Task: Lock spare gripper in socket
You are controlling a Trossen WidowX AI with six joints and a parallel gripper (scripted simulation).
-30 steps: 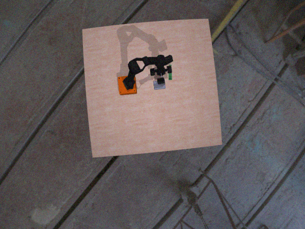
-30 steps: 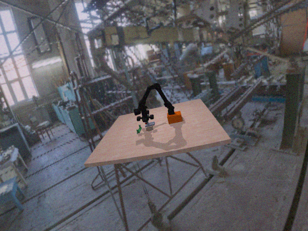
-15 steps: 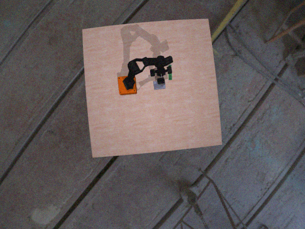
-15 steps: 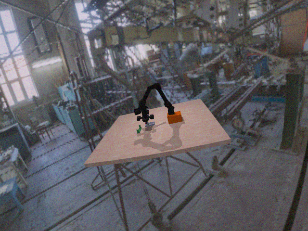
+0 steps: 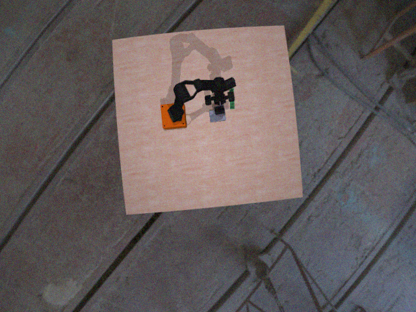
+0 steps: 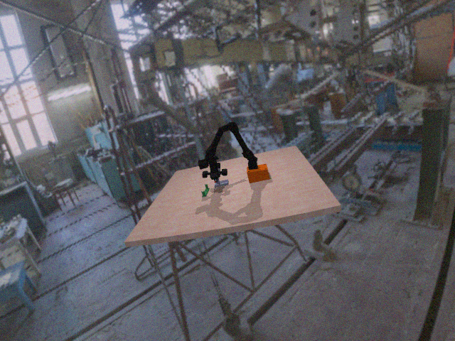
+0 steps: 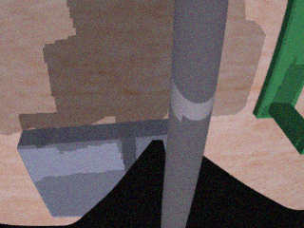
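Now: gripper tip 10 mm past the mount and 60 mm to the left of it. From my gripper tip the other things lie so: spare gripper: 10 mm behind, 60 mm to the right, 80 mm above; then green bar: 90 mm ahead, 50 mm to the left, 30 mm below.
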